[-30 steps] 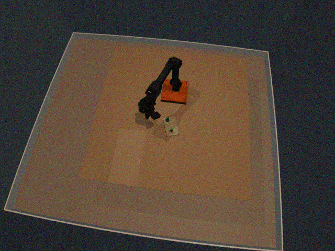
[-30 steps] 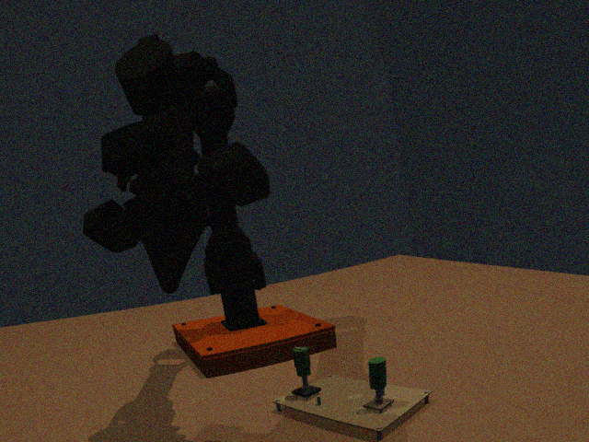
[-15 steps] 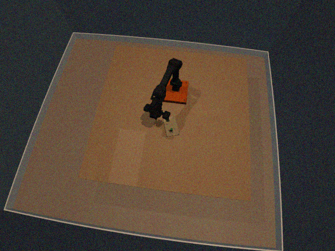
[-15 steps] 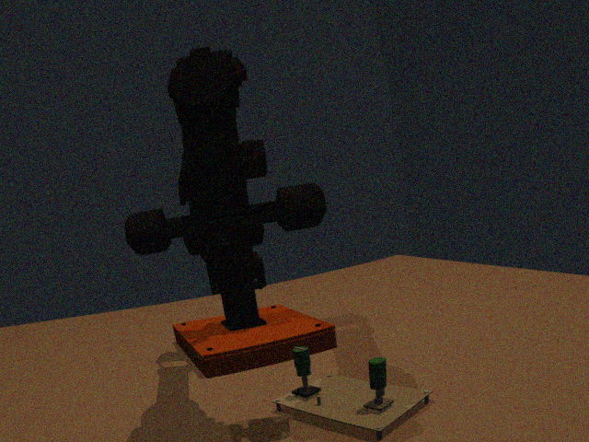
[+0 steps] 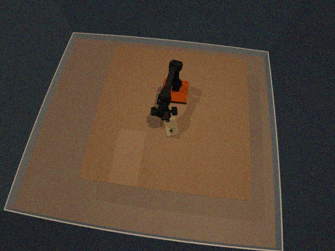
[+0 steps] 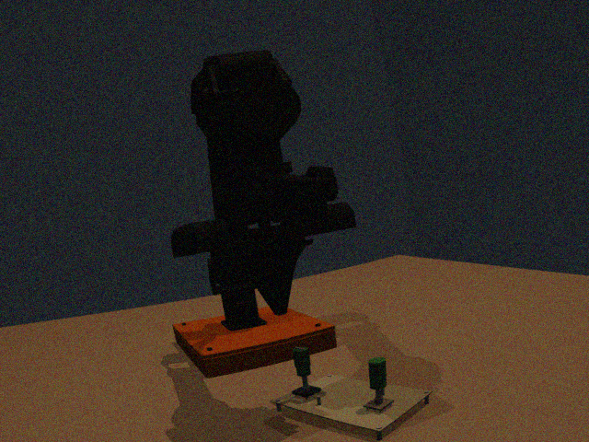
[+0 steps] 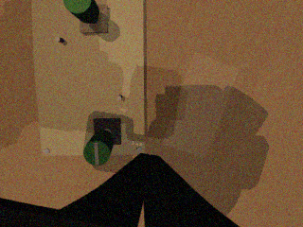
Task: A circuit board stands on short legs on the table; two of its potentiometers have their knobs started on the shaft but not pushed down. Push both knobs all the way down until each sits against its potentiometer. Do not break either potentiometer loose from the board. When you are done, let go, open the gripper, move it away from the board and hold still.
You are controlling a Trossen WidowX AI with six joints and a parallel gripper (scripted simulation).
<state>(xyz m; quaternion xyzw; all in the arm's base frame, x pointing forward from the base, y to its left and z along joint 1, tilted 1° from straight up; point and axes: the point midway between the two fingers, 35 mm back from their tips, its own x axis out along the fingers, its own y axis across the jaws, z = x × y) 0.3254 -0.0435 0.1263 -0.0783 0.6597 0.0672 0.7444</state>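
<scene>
Right now my gripper tip is 70 mm above the green knob, 20 mm to the right of it and 20 mm past it.
</scene>
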